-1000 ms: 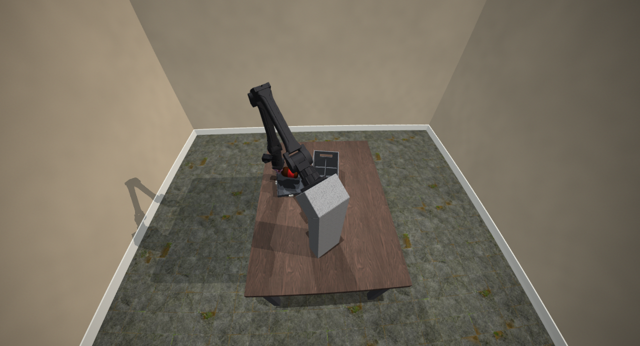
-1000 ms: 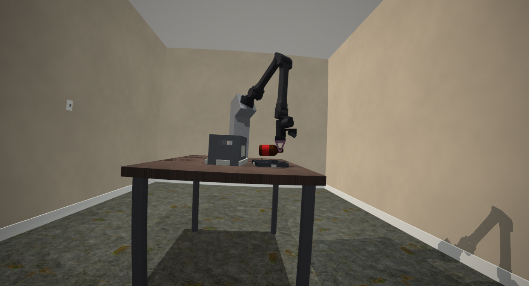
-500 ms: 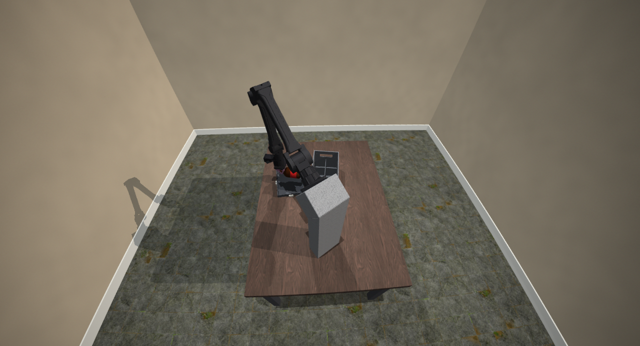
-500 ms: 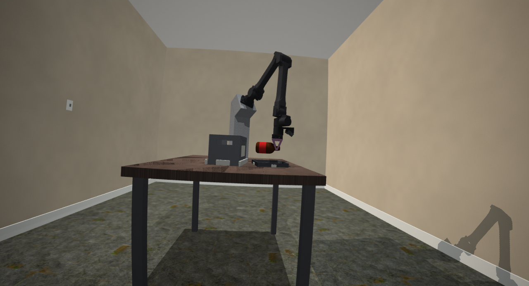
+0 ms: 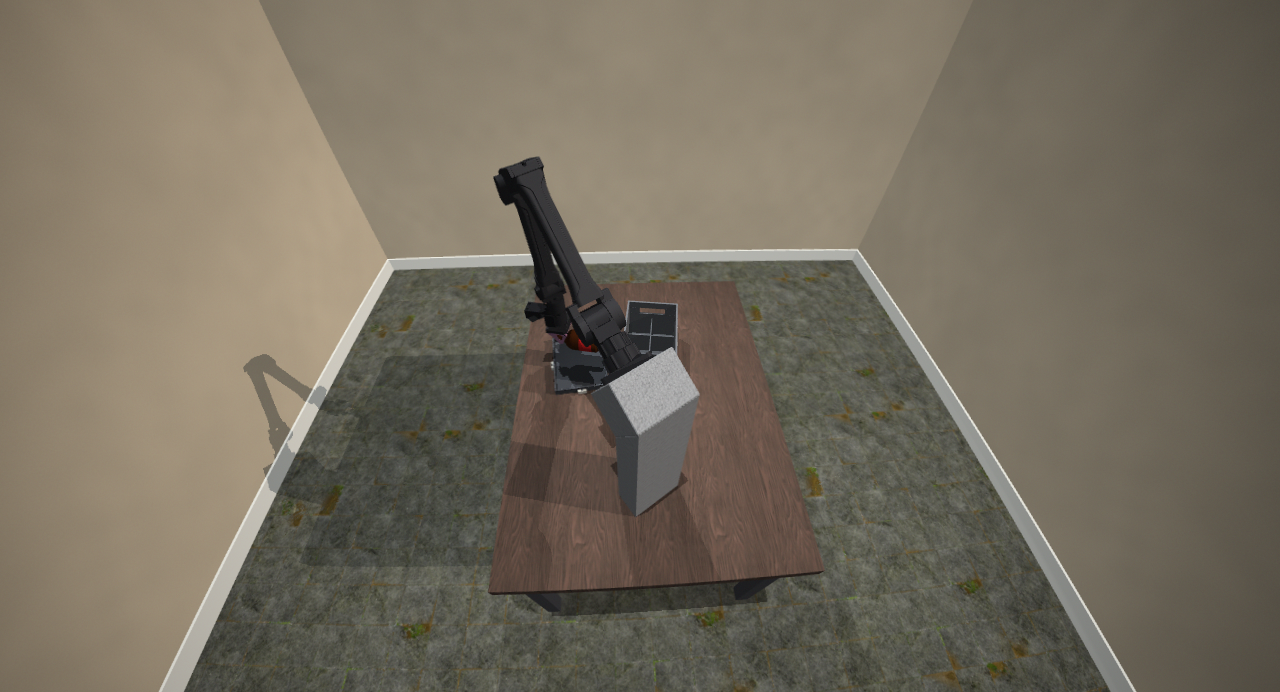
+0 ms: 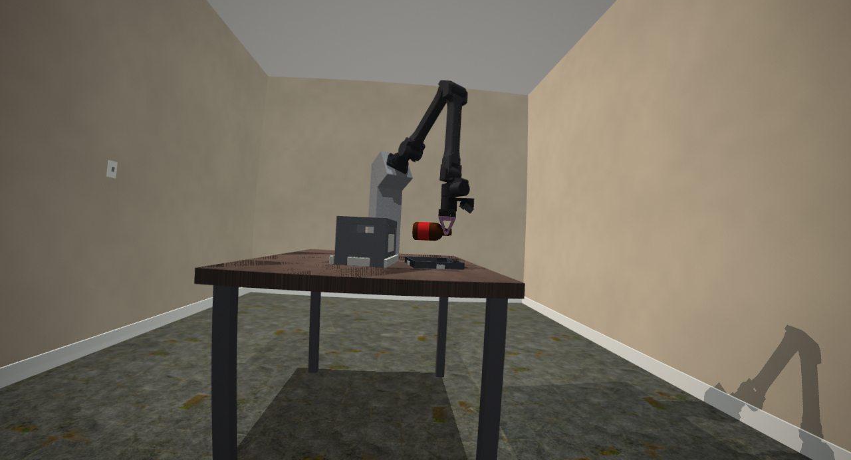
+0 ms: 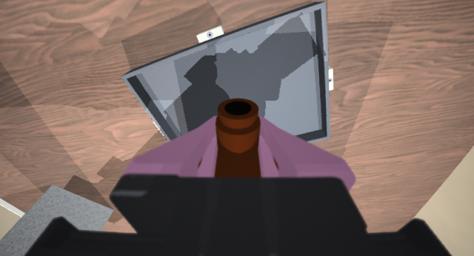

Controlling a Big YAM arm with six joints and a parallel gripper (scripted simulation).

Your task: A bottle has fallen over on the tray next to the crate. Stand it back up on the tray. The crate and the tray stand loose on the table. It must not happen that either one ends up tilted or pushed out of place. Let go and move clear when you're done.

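My gripper is now 50 mm to the left of the brown bottle and 10 mm past it. Round my hand: dark grey tray: 120 mm below, 50 mm to the right, 10 mm behind; then dark crate: 310 mm to the right, 50 mm below, 30 mm ahead.
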